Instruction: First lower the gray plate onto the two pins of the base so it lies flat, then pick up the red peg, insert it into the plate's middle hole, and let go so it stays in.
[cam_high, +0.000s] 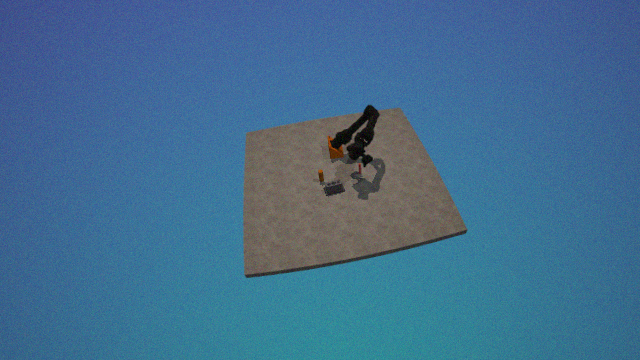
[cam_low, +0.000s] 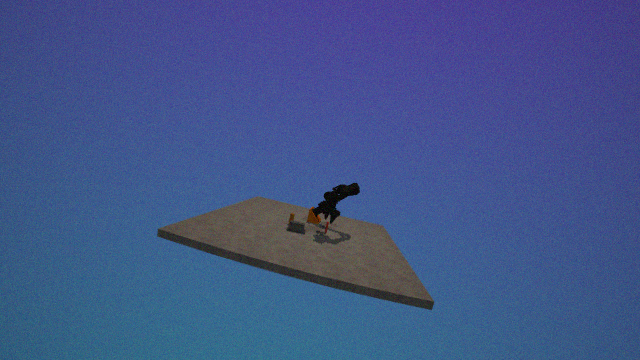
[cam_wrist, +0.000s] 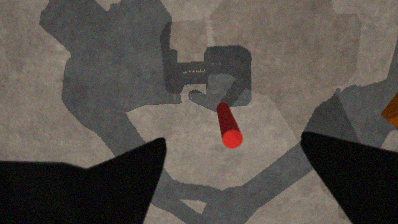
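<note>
Now: gripper tip 50 mm above the red peg. The rest, counted from my gripper tip: base (200 mm to the right, 80 mm below, 80 mm ahead); then orange peg (250 mm to the right, 50 mm below, 30 mm behind); then gray plate (200 mm to the right, 80 mm ahead, 40 mm below).
</note>
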